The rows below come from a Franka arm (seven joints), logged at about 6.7 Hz.
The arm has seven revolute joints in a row. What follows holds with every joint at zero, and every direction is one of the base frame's. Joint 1 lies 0.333 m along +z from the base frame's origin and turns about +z. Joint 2 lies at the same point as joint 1 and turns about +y. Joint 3 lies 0.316 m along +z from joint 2 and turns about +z. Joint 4 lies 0.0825 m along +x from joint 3 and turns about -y. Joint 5 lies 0.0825 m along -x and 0.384 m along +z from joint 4 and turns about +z. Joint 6 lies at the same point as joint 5 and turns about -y. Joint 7 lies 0.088 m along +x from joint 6 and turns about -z. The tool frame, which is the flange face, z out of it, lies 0.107 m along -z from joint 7; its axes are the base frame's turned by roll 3.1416, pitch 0 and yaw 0 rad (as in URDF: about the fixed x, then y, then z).
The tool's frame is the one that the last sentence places.
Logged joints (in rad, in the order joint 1, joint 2, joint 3, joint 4, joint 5, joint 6, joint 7), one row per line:
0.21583 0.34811 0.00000 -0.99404 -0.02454 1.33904 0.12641
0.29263 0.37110 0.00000 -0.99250 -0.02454 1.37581 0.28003
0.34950 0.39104 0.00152 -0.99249 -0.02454 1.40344 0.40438
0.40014 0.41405 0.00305 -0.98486 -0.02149 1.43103 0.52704
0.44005 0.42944 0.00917 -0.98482 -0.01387 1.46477 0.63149
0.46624 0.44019 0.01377 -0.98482 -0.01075 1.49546 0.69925
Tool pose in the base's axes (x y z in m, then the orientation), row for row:
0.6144 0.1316 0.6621 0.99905 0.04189 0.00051 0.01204
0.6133 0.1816 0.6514 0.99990 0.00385 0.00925 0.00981
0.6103 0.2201 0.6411 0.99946 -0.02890 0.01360 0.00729
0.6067 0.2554 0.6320 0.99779 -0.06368 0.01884 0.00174
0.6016 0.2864 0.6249 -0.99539 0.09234 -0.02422 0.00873
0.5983 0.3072 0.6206 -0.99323 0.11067 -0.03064 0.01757
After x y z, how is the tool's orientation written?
As a quaternion, x y z w.
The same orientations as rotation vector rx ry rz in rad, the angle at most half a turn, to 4 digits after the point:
3.1148 0.1306 0.0016
3.1218 0.0120 0.0289
3.1254 -0.0904 0.0425
3.1312 -0.1998 0.0591
-3.1099 0.2885 -0.0757
-3.0859 0.3438 -0.0952

